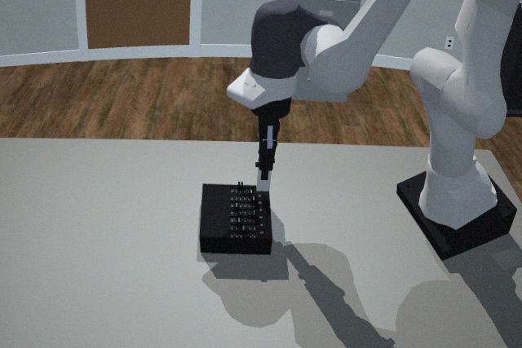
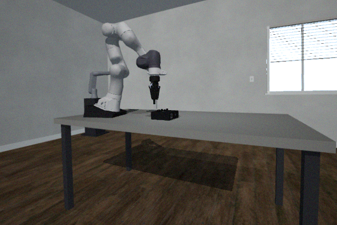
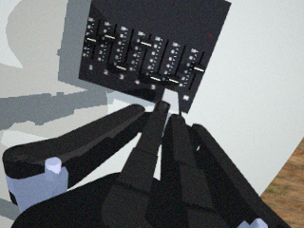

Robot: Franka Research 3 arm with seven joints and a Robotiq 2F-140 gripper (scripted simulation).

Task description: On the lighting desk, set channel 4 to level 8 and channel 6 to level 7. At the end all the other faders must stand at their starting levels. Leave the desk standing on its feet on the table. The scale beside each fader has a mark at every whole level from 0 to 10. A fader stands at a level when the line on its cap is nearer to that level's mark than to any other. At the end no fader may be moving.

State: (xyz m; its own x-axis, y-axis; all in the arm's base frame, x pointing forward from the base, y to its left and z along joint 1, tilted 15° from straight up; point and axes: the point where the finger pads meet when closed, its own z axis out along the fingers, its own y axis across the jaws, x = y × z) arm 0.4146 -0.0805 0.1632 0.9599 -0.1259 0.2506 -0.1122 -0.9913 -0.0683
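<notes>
My hand is 4 cm short of the fader cap, 3 cm to the left of it and 4 cm above it.
</notes>
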